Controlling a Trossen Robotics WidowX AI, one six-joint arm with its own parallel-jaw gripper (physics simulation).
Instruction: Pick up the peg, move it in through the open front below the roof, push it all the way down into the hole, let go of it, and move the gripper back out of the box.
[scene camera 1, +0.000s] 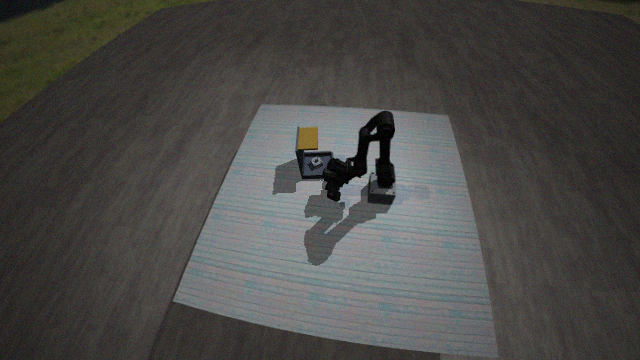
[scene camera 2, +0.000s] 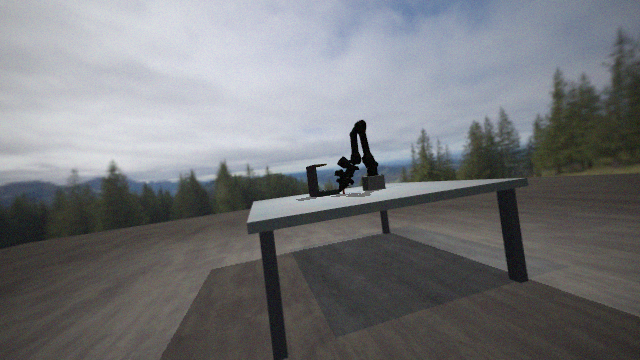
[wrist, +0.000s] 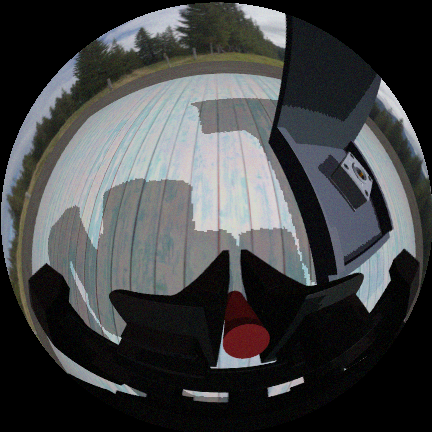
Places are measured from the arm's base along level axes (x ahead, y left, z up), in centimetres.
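Pixels of known places: gripper, between the fingertips: (scene camera 1: 325, 188) (scene camera 2: 338, 192) (wrist: 234, 255); arm's base, origin of its link: (scene camera 1: 384, 182) (scene camera 2: 373, 175).
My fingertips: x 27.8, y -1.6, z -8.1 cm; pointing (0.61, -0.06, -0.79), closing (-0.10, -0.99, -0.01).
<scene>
For each thing: its top centre in the pictures, then the offset to it from my fingertips. "spot": a spot on its surface instead. Level surfaces: height alone.
- red peg, centre of its top: (wrist: 247, 342) (scene camera 2: 342, 182) dx -3.4, dy +0.3, dz +6.3 cm
- yellow roof, centre of its top: (scene camera 1: 314, 137) (scene camera 2: 320, 164) dx +4.6, dy -15.0, dz +20.7 cm
- grey floor, height of its surface: dz -0.9 cm
- light square block with the round hole, centre of its top: (wrist: 360, 171) (scene camera 1: 316, 160) dx +5.4, dy -15.9, dz +2.4 cm
- box's low dark edge, a spot on its surface: (wrist: 305, 205) spot: dx +3.1, dy -7.1, dz -0.4 cm
- striped table, height of its surface: dz -1.8 cm
The red peg (wrist: 246, 341) (scene camera 2: 343, 191) is upright between the fingers, its round top facing the wrist camera. My gripper (scene camera 1: 333, 196) (wrist: 234, 255) is shut on it, low over the table and beside the box's open side. Whether the peg's lower end touches the table cannot be told. The box has a yellow roof (scene camera 1: 307, 138), a tall dark wall (scene camera 2: 312, 181) (wrist: 325, 75) and a grey floor (wrist: 367, 227). A light square block with the round hole (scene camera 1: 316, 161) (wrist: 359, 172) stands on that floor. The peg is outside the box.
The box's low dark edge (wrist: 305, 205) runs close beside the right finger in the wrist view. The arm's grey base (scene camera 1: 381, 194) (scene camera 2: 373, 182) stands on the striped table (scene camera 1: 400, 280) (scene camera 2: 425, 192), to the right of the box in both scene views.
</scene>
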